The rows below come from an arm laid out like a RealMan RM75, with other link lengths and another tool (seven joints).
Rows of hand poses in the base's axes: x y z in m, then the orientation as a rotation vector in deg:
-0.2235, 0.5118, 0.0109, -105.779, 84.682, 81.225
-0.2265, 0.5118, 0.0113, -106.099, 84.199, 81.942
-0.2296, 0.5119, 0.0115, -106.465, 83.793, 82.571
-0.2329, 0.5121, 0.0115, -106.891, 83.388, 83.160
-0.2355, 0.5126, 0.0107, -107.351, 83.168, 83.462
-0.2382, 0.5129, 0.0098, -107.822, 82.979, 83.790
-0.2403, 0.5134, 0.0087, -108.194, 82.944, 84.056
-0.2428, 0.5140, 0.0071, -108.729, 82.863, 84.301
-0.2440, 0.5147, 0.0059, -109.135, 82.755, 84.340
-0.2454, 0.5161, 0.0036, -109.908, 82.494, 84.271
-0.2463, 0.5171, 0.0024, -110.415, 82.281, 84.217
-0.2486, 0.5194, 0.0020, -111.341, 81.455, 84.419
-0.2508, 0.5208, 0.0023, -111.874, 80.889, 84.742
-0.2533, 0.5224, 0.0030, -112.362, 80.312, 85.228
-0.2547, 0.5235, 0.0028, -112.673, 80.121, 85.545
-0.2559, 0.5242, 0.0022, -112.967, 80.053, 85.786
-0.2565, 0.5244, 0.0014, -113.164, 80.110, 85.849
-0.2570, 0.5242, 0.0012, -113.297, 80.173, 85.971
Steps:
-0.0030, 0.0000, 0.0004, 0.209, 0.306, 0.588
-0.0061, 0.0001, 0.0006, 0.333, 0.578, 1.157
-0.0094, 0.0003, 0.0006, 0.418, 0.821, 1.752
-0.0120, 0.0008, -0.0002, 0.341, 0.931, 2.221
-0.0147, 0.0011, -0.0011, 0.238, 1.071, 2.699
-0.0168, 0.0016, -0.0022, 0.080, 1.229, 3.052
-0.0193, 0.0022, -0.0038, -0.135, 1.350, 3.516
-0.0205, 0.0029, -0.0050, -0.278, 1.321, 3.825
-0.0219, 0.0043, -0.0073, -0.524, 1.146, 4.376
-0.0228, 0.0053, -0.0085, -0.659, 1.011, 4.745
-0.0251, 0.0076, -0.0089, -0.606, 0.818, 5.632
-0.0273, 0.0090, -0.0086, -0.508, 0.821, 6.240
-0.0298, 0.0106, -0.0079, -0.372, 0.939, 6.879
-0.0312, 0.0117, -0.0081, -0.400, 1.085, 7.245
-0.0324, 0.0124, -0.0087, -0.503, 1.223, 7.542
-0.0330, 0.0126, -0.0095, -0.644, 1.284, 7.680
-0.0335, 0.0124, -0.0097, -0.750, 1.390, 7.796

